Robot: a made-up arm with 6 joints.
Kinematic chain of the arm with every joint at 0, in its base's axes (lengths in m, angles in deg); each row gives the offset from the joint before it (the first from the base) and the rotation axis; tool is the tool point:
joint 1: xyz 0 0 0.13 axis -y
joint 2: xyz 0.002 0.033 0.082 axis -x
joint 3: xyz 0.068 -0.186 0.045 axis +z
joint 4: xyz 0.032 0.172 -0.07 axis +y
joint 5: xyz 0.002 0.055 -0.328 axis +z
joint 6: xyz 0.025 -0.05 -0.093 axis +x
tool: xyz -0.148 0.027 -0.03
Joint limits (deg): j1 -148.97..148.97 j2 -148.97..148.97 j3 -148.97..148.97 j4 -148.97..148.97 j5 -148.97..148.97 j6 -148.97..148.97
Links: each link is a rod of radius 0.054 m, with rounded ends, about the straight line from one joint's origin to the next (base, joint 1, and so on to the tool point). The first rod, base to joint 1, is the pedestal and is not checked.
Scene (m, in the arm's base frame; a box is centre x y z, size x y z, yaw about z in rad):
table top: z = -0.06
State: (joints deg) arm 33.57 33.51 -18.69 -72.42 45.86 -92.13
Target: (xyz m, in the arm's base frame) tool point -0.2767 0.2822 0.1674
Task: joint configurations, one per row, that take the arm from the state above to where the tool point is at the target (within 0.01 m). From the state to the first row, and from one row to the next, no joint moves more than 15 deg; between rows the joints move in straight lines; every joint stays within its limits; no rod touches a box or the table.
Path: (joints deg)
1: 42.78 29.31 -4.84 -78.94 48.47 -92.76
2: 52.00 25.12 9.00 -85.46 51.08 -93.39
3: 61.21 20.92 22.85 -91.97 53.70 -94.03
4: 70.43 16.73 36.69 -98.49 56.31 -94.66
5: 79.64 12.53 50.54 -105.01 58.92 -95.29
6: 88.86 8.33 64.38 -111.53 61.53 -95.92
7: 98.07 4.14 78.23 -118.05 64.14 -96.56

